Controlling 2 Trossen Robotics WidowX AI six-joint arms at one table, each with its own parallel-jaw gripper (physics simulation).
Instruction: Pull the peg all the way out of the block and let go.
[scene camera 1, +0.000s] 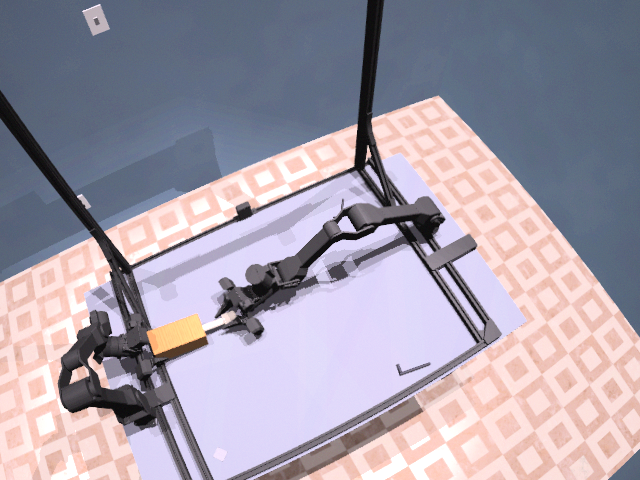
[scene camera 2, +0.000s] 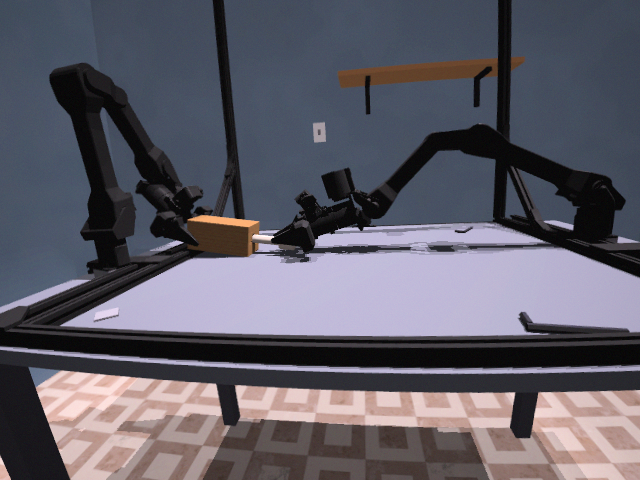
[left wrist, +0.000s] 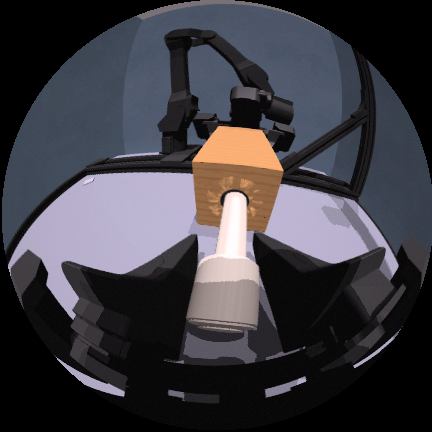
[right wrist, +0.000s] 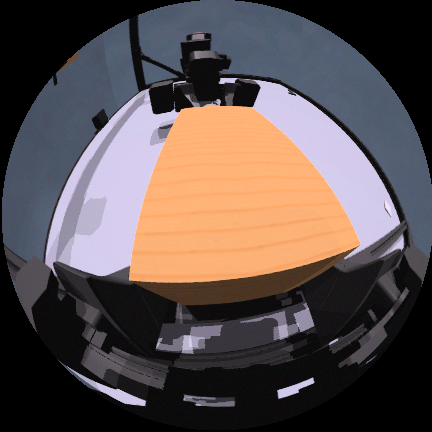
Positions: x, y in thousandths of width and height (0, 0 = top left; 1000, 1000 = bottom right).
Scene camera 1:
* my left gripper: 341, 674
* my right gripper: 259, 722
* orange wooden block: 293, 697
